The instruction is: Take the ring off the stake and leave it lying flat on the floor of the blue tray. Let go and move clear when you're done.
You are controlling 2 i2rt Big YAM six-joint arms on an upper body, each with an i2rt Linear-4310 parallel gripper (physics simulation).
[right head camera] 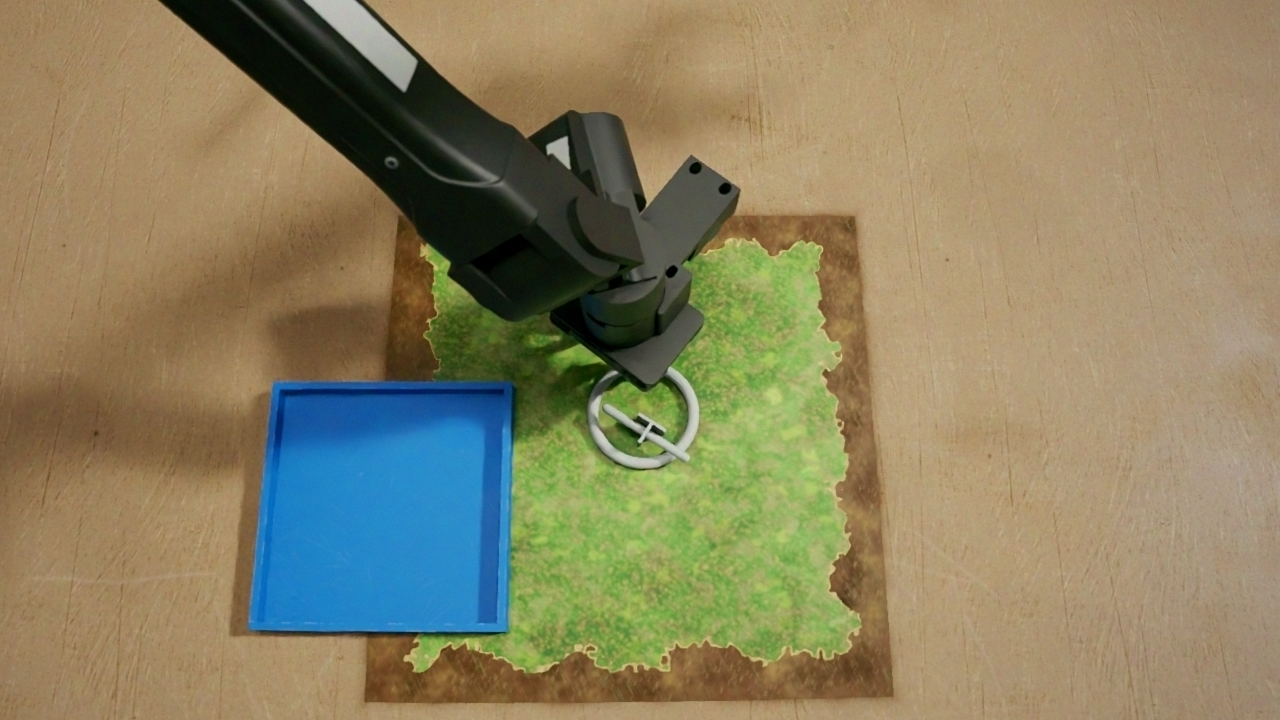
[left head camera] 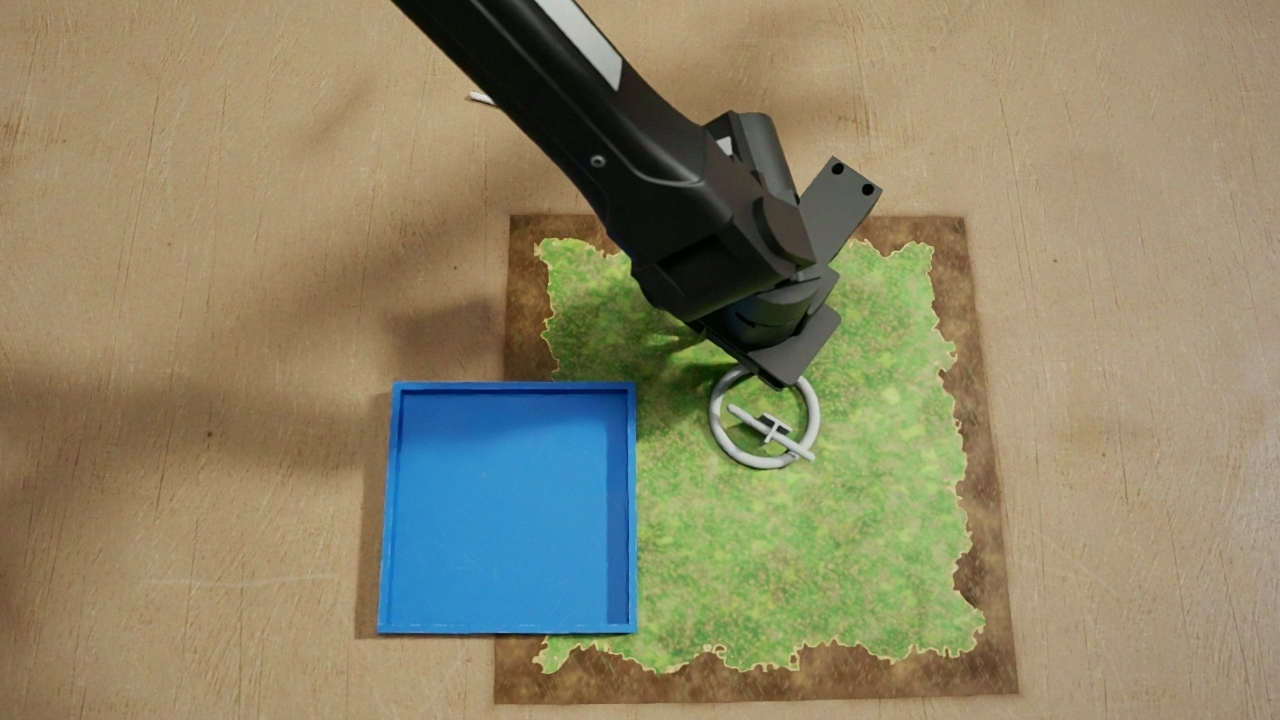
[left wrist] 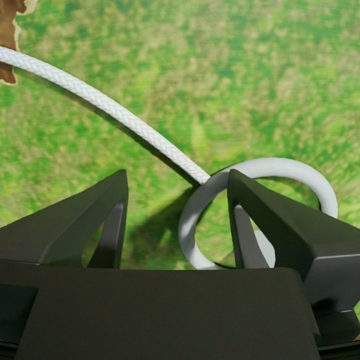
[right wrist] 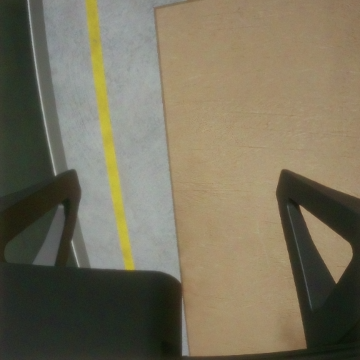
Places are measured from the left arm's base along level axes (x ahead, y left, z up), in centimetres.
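Where they show: left gripper, fingertip midpoint: (right head camera: 626,345) (left head camera: 745,345).
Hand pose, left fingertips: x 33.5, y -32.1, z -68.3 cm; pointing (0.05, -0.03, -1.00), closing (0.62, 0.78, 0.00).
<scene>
Each offset is from my left fingertips to the top centre of the thing. "pt": to the spot under its first point. Level surfaces: height alone.
The grey ring @[pt dx -5.9, dy +2.7, dz +0.0 cm] (left head camera: 715,416) (right head camera: 593,416) (left wrist: 187,232) is around the stake @[dx -7.4, dy -1.5, dz +2.2 cm] (left head camera: 747,419) (right head camera: 624,419), whose crossbar reaches over the ring at the lower right. A white braided rope (left wrist: 110,107) runs to the ring's edge. My left gripper (left wrist: 177,180) is partly open above the mat near the ring, with nothing between its fingers; in the left wrist view its right fingertip overlaps the ring. Its fingertips are hidden in both head views. My right gripper (right wrist: 178,180) is wide open and empty, away from the ring. The blue tray @[dx -13.0, dy +18.7, dz +1.2 cm] (left head camera: 514,386) (right head camera: 389,386) is empty, left of the ring.
The green and brown mat @[dz -0.9 cm] (left head camera: 984,537) (right head camera: 859,537) lies under the ring and partly under the tray. A bit of white cord (left head camera: 481,98) shows behind my left arm. The right wrist view shows the wooden table top (right wrist: 250,125) and a grey floor with a yellow stripe (right wrist: 107,135).
</scene>
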